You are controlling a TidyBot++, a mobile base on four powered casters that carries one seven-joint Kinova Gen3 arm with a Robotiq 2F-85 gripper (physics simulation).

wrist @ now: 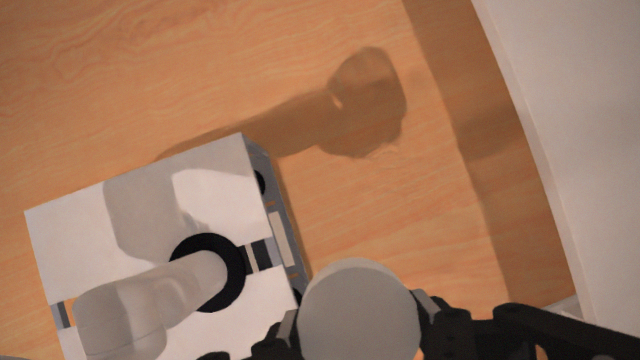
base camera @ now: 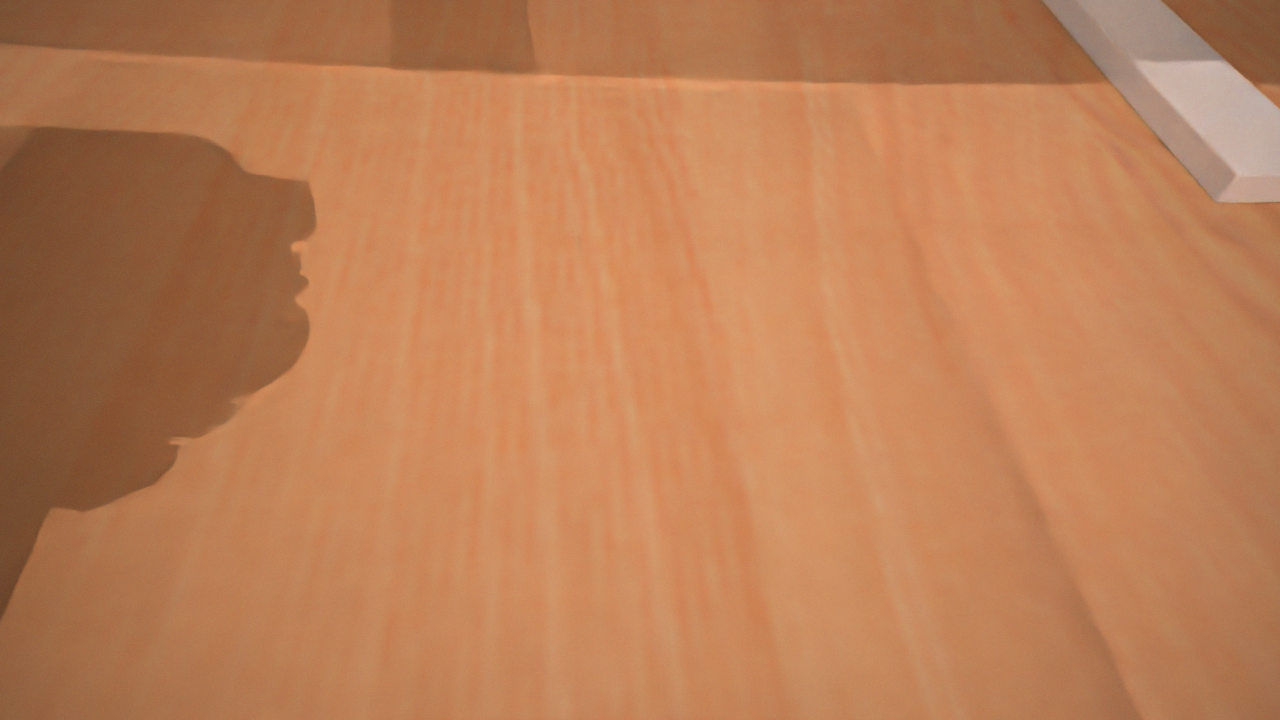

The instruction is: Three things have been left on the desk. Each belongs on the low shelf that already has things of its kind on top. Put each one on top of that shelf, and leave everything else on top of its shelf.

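Seen in the pictures: gripper, fingertip midpoint: (wrist: 356, 320); arm's base, link origin: (wrist: 205, 273).
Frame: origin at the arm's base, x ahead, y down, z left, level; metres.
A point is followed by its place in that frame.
My gripper (wrist: 356, 320) @(x 0.281, y -0.509, z 0.003 m) is shut on a grey round-topped thing (wrist: 360, 315) @(x 0.284, y -0.533, z 0.013 m), seen from above at the bottom of the wrist view. It looks like a can or other cylinder; its side and lower part are hidden. The gripper holds it beside the robot's own base, above the wooden floor. A broad white surface (wrist: 590, 125) @(x 0.575, y -0.323, z 0.047 m) stands at the right of the wrist view; I cannot tell whether it is the desk or a shelf. No things on a shelf top show in either view.
The robot's white base (wrist: 210, 200) @(x 0.050, y 0.014, z 0.136 m) with the arm's lower part (wrist: 145, 300) @(x 0.045, y -0.292, z 0.016 m) fills the lower left of the wrist view. A white bar-like piece (base camera: 1181, 98) lies on the wooden floor (base camera: 626, 358) @(x 0.393, y 0.397, z -0.034 m) at the upper right of the base view. Shadows fall at the left and top.
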